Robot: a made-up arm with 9 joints. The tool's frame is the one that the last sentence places. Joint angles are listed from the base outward.
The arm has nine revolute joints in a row. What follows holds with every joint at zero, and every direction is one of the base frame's. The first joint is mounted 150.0 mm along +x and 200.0 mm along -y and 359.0 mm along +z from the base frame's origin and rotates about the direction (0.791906, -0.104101, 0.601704), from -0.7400 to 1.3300 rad. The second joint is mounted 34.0 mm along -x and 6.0 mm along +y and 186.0 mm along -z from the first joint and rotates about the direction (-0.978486, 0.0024, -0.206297), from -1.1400 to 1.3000 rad. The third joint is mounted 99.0 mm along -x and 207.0 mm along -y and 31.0 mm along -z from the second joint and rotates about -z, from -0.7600 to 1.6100 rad. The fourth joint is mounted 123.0 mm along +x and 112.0 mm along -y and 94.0 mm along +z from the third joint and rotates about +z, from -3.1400 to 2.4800 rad. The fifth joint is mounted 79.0 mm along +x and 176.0 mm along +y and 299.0 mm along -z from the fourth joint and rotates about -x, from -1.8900 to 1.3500 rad. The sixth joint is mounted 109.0 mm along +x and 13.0 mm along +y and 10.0 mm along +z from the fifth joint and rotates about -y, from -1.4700 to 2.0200 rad. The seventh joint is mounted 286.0 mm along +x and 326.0 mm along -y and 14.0 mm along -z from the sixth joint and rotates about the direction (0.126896, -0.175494, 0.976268), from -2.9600 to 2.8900 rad. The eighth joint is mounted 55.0 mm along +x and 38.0 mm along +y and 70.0 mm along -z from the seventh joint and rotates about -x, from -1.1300 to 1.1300 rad. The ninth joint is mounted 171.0 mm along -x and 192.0 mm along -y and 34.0 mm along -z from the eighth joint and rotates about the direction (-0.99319, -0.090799, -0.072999), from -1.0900 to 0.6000 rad. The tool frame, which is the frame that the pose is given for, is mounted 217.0 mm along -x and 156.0 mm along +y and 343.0 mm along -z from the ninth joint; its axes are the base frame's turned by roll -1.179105, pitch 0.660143 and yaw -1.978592 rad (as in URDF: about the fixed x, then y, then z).
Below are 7 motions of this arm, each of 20 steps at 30 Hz.
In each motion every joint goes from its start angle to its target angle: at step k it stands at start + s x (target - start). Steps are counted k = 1, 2, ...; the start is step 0. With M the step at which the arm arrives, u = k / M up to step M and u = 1 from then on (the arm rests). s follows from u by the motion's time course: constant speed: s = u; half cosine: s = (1 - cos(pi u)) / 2; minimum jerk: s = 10 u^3 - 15 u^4 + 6 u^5.
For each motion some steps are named. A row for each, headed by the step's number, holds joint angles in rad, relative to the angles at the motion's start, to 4 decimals.
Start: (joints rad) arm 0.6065 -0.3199 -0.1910 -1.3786 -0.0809 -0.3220 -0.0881 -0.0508 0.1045
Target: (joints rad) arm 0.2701 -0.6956 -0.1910 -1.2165 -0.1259 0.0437 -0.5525 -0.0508 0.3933
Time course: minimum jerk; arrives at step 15
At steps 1, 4, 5, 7, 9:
1: -0.0009 -0.0010 0.0000 0.0004 -0.0001 0.0010 -0.0012 0.0000 0.0008
4: -0.0410 -0.0458 0.0000 0.0198 -0.0055 0.0446 -0.0566 0.0000 0.0352
5: -0.0706 -0.0789 0.0000 0.0340 -0.0094 0.0768 -0.0975 0.0000 0.0606
7: -0.1472 -0.1644 0.0000 0.0709 -0.0197 0.1601 -0.2033 0.0000 0.1264
9: -0.2296 -0.2564 0.0000 0.1106 -0.0307 0.2496 -0.3170 0.0000 0.1971

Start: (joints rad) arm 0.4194 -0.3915 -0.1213 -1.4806 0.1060 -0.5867 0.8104 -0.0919 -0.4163
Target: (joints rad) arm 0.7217 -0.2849 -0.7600 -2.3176 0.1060 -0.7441 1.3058 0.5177 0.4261
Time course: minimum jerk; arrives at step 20
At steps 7, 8, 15, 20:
7: 0.0711 0.0251 -0.1502 -0.1968 0.0000 -0.0370 0.1165 0.1434 0.1981
8: 0.0960 0.0338 -0.2027 -0.2657 0.0000 -0.0500 0.1573 0.1935 0.2674
15: 0.2710 0.0956 -0.5726 -0.7504 0.0000 -0.1411 0.4441 0.5465 0.7552
20: 0.3023 0.1066 -0.6387 -0.8370 0.0000 -0.1574 0.4954 0.6096 0.8424

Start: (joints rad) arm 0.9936 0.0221 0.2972 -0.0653 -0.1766 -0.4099 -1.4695 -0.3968 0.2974
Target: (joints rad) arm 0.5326 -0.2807 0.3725 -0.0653 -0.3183 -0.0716 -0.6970 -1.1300 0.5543
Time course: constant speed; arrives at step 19
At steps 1, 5, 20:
1: -0.0243 -0.0159 0.0040 0.0000 -0.0075 0.0178 0.0407 -0.0386 0.0135
5: -0.1213 -0.0797 0.0198 0.0000 -0.0373 0.0890 0.2033 -0.1929 0.0676
20: -0.4610 -0.3028 0.0753 0.0000 -0.1417 0.3383 0.7725 -0.7332 0.2569

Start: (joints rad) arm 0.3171 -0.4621 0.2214 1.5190 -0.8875 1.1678 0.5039 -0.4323 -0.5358
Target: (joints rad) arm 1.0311 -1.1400 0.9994 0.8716 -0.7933 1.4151 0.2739 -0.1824 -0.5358
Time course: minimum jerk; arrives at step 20
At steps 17, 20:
17: 0.6950 -0.6599 0.7573 -0.6302 0.0917 0.2407 -0.2239 0.2432 0.0000
20: 0.7140 -0.6779 0.7780 -0.6474 0.0942 0.2473 -0.2300 0.2499 0.0000

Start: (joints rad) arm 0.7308 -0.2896 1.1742 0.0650 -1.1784 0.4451 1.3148 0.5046 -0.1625
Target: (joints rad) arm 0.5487 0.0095 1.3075 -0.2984 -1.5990 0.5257 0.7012 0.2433 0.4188
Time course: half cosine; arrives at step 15
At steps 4, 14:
4: -0.0301 0.0495 0.0221 -0.0601 -0.0696 0.0133 -0.1015 -0.0432 0.0962
14: -0.1801 0.2958 0.1318 -0.3594 -0.4160 0.0797 -0.6069 -0.2584 0.5749

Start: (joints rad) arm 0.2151 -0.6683 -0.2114 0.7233 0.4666 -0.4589 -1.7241 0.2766 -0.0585
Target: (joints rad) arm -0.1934 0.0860 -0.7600 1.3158 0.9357 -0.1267 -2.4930 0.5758 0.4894
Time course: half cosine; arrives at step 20
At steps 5, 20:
5: -0.0598 0.1105 -0.0803 0.0868 0.0687 0.0486 -0.1126 0.0438 0.0802
20: -0.4085 0.7543 -0.5486 0.5925 0.4691 0.3322 -0.7689 0.2992 0.5479

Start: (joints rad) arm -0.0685 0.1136 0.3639 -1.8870 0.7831 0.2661 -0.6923 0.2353 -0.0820
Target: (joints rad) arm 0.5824 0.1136 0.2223 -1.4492 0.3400 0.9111 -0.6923 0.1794 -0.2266
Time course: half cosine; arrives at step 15
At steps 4, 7, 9, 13, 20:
4: 0.1077 0.0000 -0.0234 0.0724 -0.0733 0.1067 0.0000 -0.0092 -0.0239
7: 0.2914 0.0000 -0.0634 0.1960 -0.1984 0.2888 0.0000 -0.0250 -0.0647
9: 0.4260 0.0000 -0.0927 0.2865 -0.2900 0.4222 0.0000 -0.0366 -0.0946
13: 0.6228 0.0000 -0.1355 0.4189 -0.4239 0.6171 0.0000 -0.0535 -0.1383
20: 0.6509 0.0000 -0.1416 0.4378 -0.4431 0.6450 0.0000 -0.0559 -0.1446

